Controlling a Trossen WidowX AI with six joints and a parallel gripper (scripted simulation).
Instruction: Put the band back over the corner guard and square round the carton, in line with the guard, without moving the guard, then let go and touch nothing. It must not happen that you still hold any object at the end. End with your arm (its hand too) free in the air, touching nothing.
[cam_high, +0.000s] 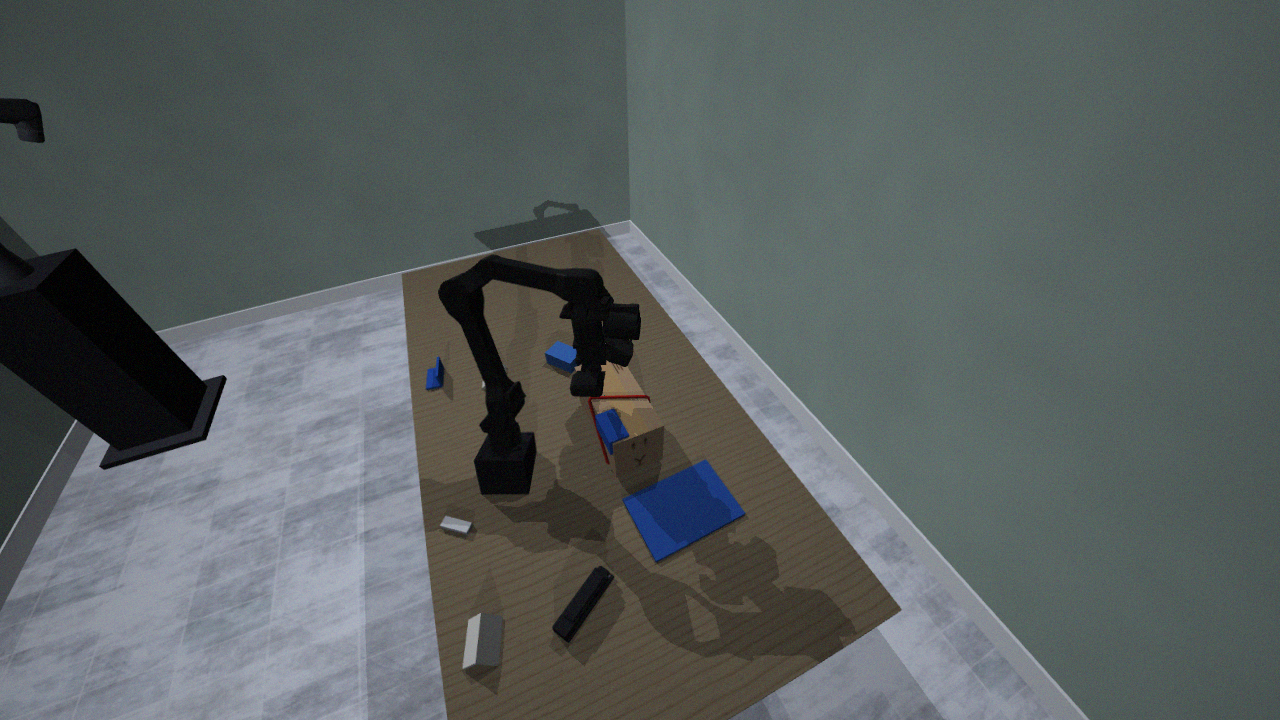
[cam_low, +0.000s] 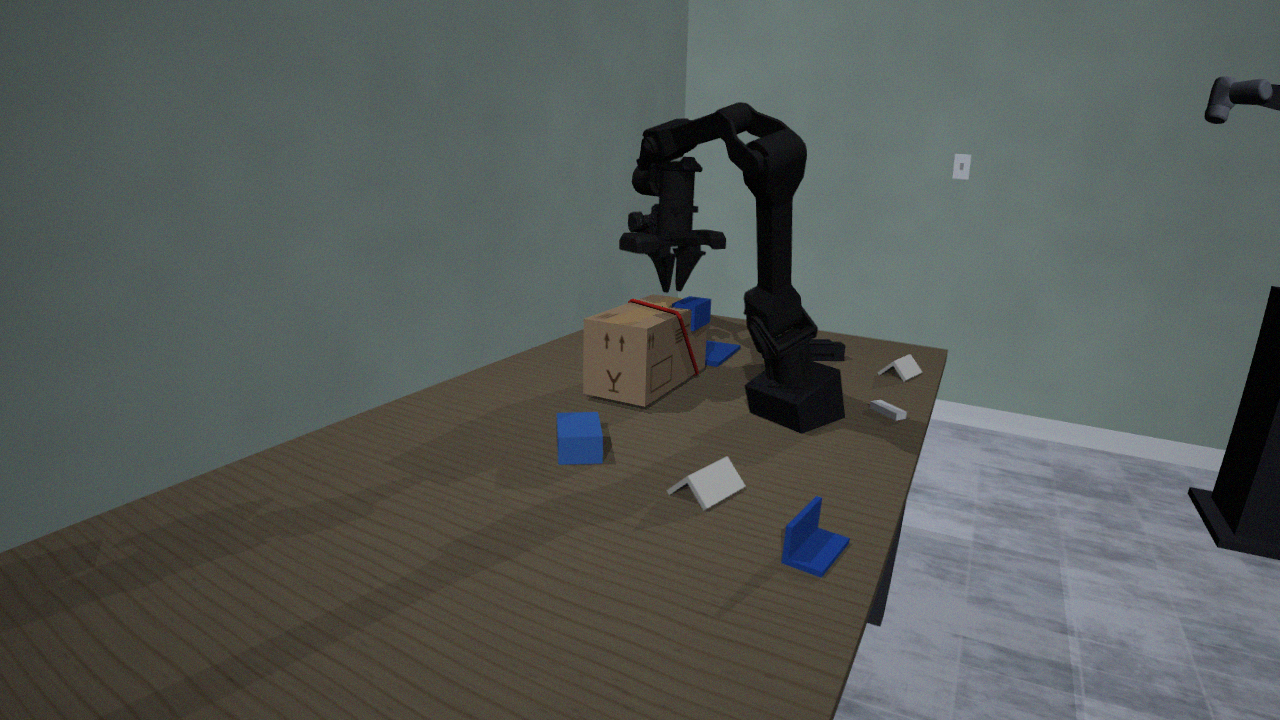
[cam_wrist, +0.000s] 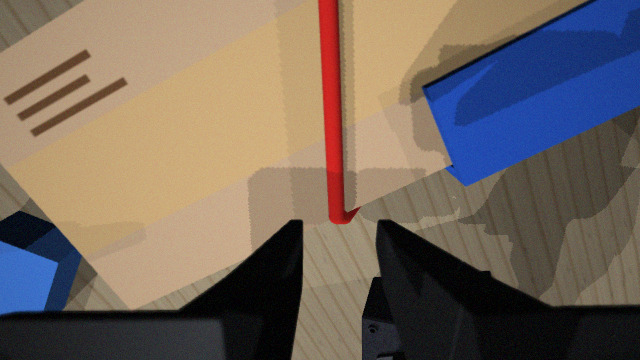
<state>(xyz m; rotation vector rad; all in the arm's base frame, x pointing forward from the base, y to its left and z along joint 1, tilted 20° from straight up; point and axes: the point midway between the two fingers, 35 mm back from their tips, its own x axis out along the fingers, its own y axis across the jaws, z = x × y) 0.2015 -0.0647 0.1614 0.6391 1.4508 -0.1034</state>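
The cardboard carton is 14 cm below my hand, 5 cm ahead of it and 1 cm to the right of it. From my hand the other things lie so: blue block (29 cm to the left, 20 cm below, 1 cm behind); then flat blue mat (26 cm to the right, 21 cm below, 10 cm ahead).
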